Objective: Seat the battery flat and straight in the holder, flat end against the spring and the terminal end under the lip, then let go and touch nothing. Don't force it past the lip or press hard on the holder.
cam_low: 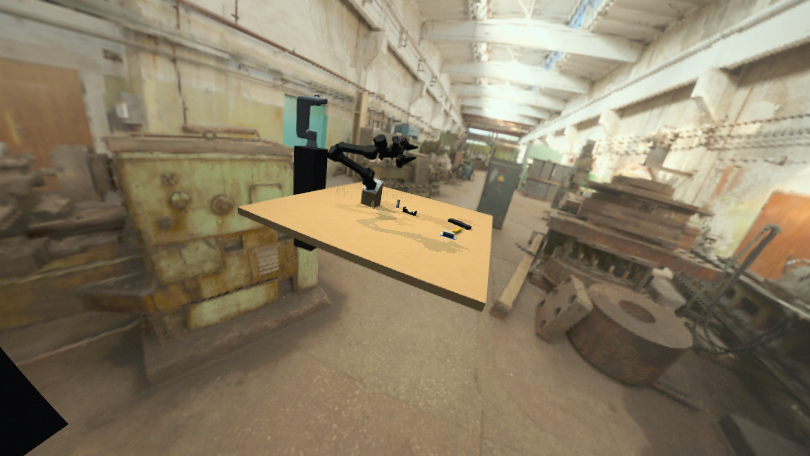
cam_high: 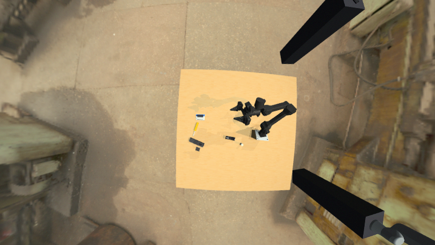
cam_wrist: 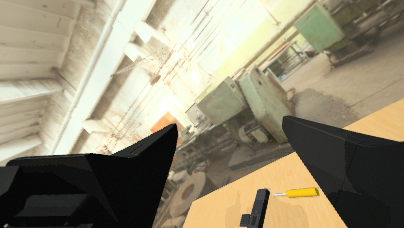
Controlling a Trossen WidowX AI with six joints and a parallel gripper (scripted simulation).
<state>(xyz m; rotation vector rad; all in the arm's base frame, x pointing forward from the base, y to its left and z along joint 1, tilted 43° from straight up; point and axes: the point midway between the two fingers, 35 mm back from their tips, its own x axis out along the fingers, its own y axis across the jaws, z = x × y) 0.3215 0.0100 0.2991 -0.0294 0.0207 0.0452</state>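
Now: the battery 39 cm below my gripper tip, 29 cm to the left of it and 13 cm behind it. Round my gripper tip: yellow screwdriver: 41 cm below, 33 cm ahead, 11 cm to the left; blister card: 41 cm below, 27 cm ahead, 2 cm to the right; black remote control: 40 cm below, 33 cm ahead, 24 cm to the left.
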